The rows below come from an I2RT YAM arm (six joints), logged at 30 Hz.
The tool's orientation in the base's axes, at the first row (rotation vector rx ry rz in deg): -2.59, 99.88, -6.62
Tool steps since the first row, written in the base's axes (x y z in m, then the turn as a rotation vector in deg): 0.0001, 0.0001, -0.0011, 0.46, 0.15, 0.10; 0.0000, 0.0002, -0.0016, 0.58, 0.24, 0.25; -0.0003, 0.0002, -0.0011, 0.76, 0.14, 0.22; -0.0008, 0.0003, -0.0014, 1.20, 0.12, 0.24; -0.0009, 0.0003, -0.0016, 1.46, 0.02, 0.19; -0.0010, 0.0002, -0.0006, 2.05, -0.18, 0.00; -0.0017, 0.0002, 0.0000, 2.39, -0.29, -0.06; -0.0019, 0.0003, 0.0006, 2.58, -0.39, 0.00; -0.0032, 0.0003, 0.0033, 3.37, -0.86, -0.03
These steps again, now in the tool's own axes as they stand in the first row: 0.0011, 0.0002, 0.0003, -0.19, 0.15, 0.43; 0.0015, 0.0004, 0.0003, -0.37, 0.23, 0.52; 0.0011, 0.0003, -0.0001, -0.36, 0.14, 0.70; 0.0015, 0.0004, -0.0006, -0.46, 0.14, 1.13; 0.0017, 0.0004, -0.0006, -0.44, 0.05, 1.40; 0.0007, 0.0002, -0.0009, -0.34, -0.11, 2.03; 0.0003, 0.0001, -0.0017, -0.33, -0.20, 2.38; -0.0003, 0.0002, -0.0020, -0.41, -0.30, 2.56; -0.0027, -0.0002, -0.0037, -0.48, -0.73, 3.37
